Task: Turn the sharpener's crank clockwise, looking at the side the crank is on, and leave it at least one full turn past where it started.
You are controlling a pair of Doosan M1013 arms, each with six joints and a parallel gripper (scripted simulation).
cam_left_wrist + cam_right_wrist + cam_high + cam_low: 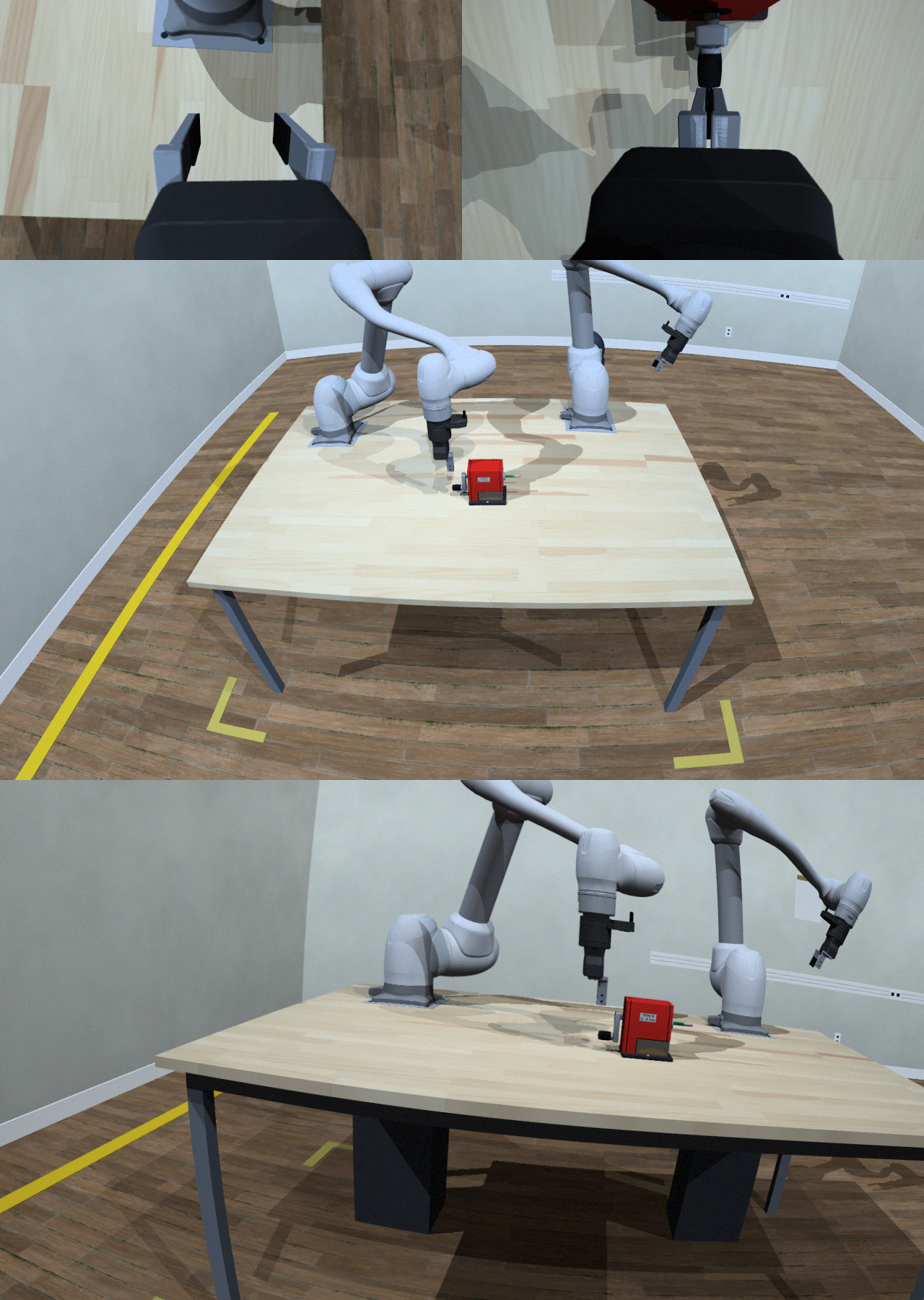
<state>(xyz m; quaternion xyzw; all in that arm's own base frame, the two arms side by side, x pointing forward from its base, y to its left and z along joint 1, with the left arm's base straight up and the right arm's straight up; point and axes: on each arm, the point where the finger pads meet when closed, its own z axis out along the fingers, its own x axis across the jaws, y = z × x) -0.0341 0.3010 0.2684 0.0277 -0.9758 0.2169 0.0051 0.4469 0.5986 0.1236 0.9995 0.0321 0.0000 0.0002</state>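
My right gripper is now 2 cm to the right of the black knob and 9 cm above it.
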